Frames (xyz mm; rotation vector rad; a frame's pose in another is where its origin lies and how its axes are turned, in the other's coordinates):
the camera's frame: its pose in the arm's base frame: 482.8 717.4 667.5 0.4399 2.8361 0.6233
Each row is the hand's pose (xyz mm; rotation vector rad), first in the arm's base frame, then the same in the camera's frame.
Working: the arm's base frame: its pose in the camera's frame: 304.0 -1030.0 199.8 -0.4399 -2.8361 -0.6233

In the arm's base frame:
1: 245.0 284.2 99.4 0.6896 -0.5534 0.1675
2: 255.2 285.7 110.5 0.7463 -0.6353 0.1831
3: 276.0 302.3 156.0 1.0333 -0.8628 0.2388
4: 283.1 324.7 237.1 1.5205 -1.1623 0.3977
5: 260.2 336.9 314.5 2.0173 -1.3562 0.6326
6: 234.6 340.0 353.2 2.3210 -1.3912 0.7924
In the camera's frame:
1: 155.3 -680.9 281.4 0.6935 2.8131 -0.5273
2: 144.8 -672.3 274.8 0.7055 2.7217 -0.6177
3: 124.8 -633.0 245.9 0.7145 2.4195 -1.0167
4: 114.7 -576.5 184.0 0.7584 1.8685 -1.5838
5: 129.8 -537.7 113.7 0.8149 1.2640 -2.0445
6: 149.6 -524.4 73.8 0.8351 0.8991 -2.2820

